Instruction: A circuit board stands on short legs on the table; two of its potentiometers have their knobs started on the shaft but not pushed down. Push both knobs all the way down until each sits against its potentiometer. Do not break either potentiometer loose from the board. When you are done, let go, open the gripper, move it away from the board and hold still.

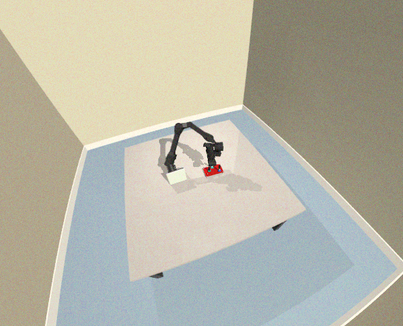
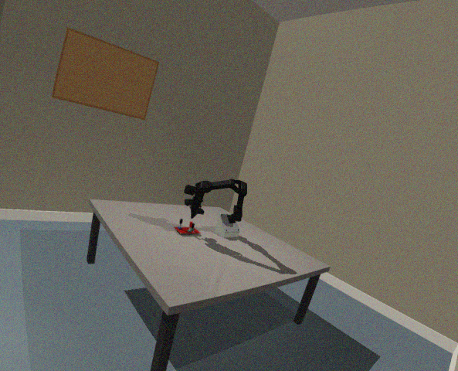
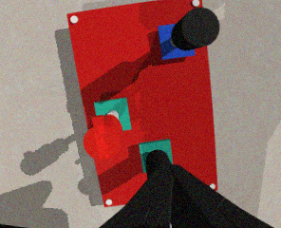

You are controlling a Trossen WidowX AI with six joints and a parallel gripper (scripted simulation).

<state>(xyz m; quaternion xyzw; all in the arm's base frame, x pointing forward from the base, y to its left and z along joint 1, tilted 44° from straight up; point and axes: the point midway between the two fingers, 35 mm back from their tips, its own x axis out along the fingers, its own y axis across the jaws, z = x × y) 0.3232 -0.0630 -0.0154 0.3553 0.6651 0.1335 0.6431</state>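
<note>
Right now my gripper tip is 2 cm short of the red knob, 3 cm to the right of it and 3 cm above it. Also, from my gripper tip: teal potentiometer (2 cm behind, 6 cm below).
</note>
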